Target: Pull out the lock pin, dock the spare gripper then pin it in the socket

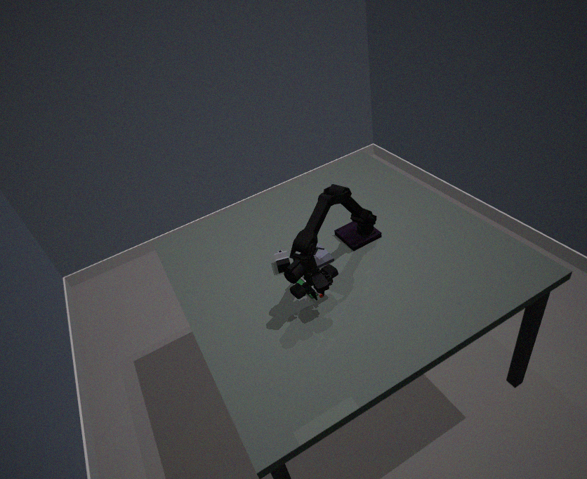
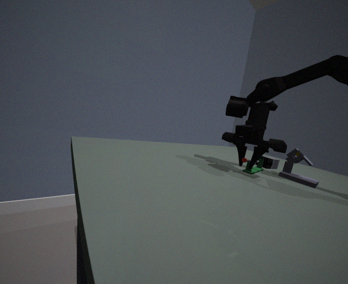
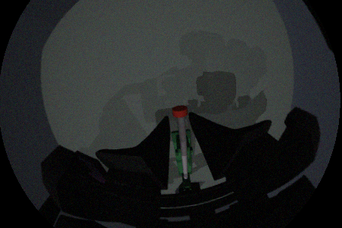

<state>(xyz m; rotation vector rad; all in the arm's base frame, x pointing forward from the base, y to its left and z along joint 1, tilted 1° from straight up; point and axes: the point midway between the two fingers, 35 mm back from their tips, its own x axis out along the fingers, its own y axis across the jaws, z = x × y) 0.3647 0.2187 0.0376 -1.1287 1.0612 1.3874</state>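
My gripper tip is 10 mm short of the green cradle and 100 mm to the left of it. The rest, counted from my gripper tip: grey mount (90 mm behind, 210 mm to the right, 30 mm above); spare gripper (30 mm ahead, 290 mm to the right).
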